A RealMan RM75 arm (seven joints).
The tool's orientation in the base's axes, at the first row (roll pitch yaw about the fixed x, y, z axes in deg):
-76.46, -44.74, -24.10
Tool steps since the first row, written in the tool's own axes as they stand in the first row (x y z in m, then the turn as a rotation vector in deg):
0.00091, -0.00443, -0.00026, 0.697, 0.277, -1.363
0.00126, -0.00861, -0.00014, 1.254, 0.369, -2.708
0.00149, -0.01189, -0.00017, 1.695, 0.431, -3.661
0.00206, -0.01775, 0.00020, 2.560, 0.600, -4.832
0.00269, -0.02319, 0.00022, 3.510, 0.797, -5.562
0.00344, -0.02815, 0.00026, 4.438, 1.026, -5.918
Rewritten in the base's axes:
-0.00266, -0.00022, 0.00366, 0.315, -1.522, 0.073
-0.00542, 0.00007, 0.00681, 0.411, -2.973, 0.178
-0.00764, 0.00019, 0.00923, 0.507, -4.015, 0.287
-0.01140, 0.00076, 0.01374, 0.901, -5.395, 0.584
-0.01490, 0.00095, 0.01794, 1.479, -6.381, 0.995
-0.01798, 0.00110, 0.02190, 2.158, -7.005, 1.431

